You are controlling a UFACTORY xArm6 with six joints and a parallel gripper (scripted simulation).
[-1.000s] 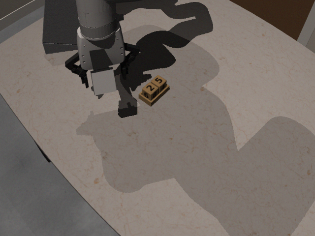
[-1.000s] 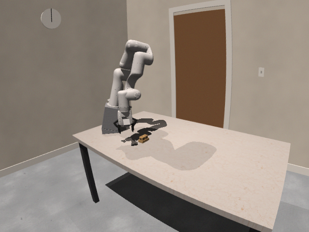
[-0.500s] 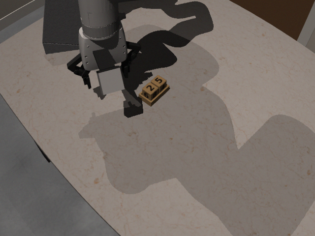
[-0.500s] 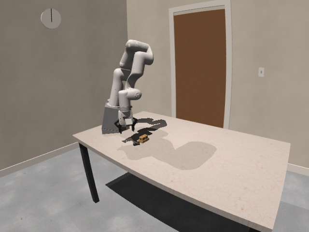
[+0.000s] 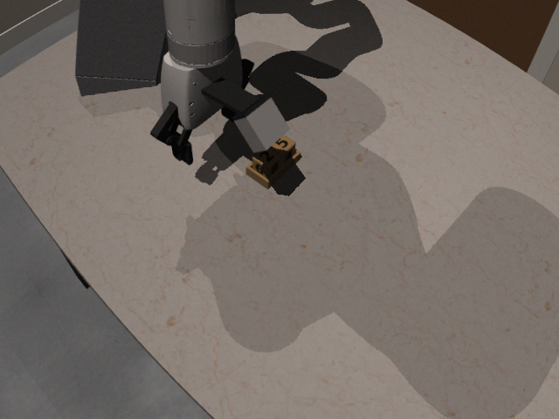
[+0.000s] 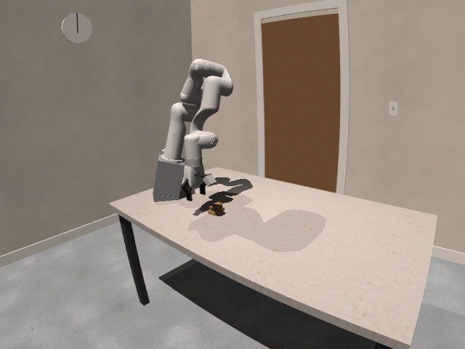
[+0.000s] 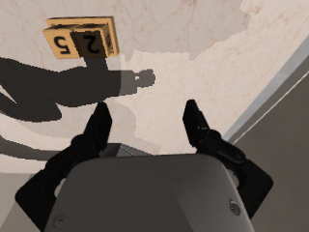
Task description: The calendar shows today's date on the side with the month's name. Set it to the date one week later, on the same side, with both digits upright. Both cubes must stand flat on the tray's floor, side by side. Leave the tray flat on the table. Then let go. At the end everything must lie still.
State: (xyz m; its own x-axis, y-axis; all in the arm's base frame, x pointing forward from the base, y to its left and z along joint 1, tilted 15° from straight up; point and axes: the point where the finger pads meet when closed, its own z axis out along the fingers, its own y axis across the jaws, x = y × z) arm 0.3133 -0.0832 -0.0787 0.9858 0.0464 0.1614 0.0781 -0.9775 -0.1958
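My hand is 50 mm short of the wooden tray, 80 mm to the right of it and 90 mm above it.
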